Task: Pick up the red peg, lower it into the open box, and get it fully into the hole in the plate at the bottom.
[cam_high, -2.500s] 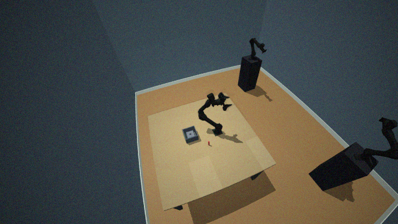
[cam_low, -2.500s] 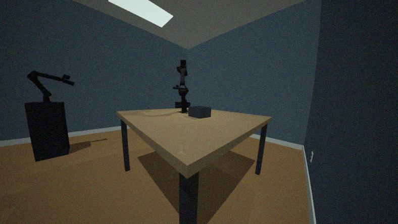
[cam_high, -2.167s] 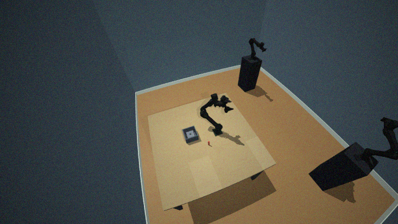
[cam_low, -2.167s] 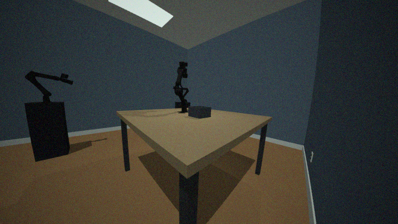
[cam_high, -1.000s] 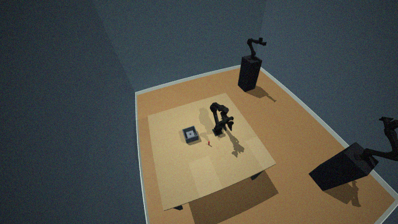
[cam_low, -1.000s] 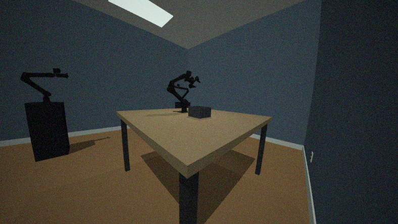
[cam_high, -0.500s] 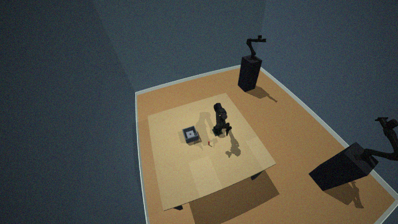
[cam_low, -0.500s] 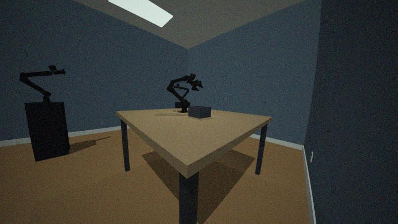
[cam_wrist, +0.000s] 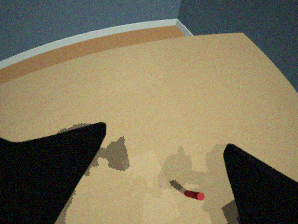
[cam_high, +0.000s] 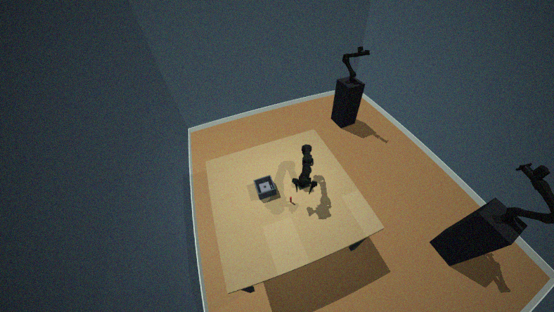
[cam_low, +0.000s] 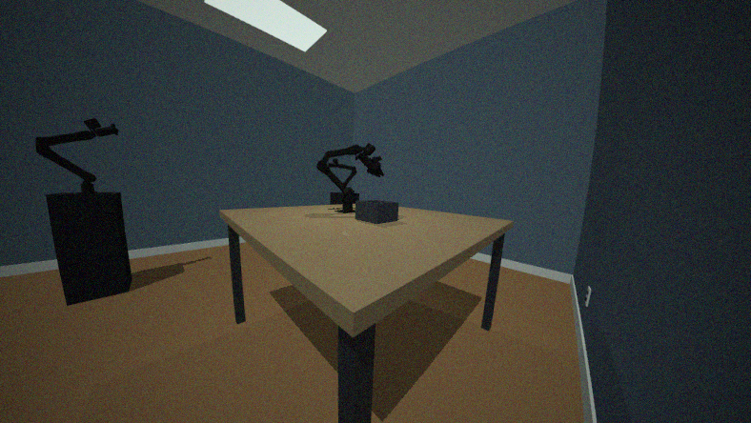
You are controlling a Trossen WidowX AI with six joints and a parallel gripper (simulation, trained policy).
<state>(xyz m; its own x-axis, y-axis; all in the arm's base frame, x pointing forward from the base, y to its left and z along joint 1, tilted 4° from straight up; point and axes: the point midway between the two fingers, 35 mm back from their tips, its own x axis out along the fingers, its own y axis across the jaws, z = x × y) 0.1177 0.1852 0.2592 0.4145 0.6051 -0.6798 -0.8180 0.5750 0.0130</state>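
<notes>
Right now the red peg is 21 cm below my gripper tip, 9 cm to the right of it and 6 cm ahead of it. Also, from my gripper tip: dark box: 30 cm to the right, 22 cm below, 21 cm ahead.
</notes>
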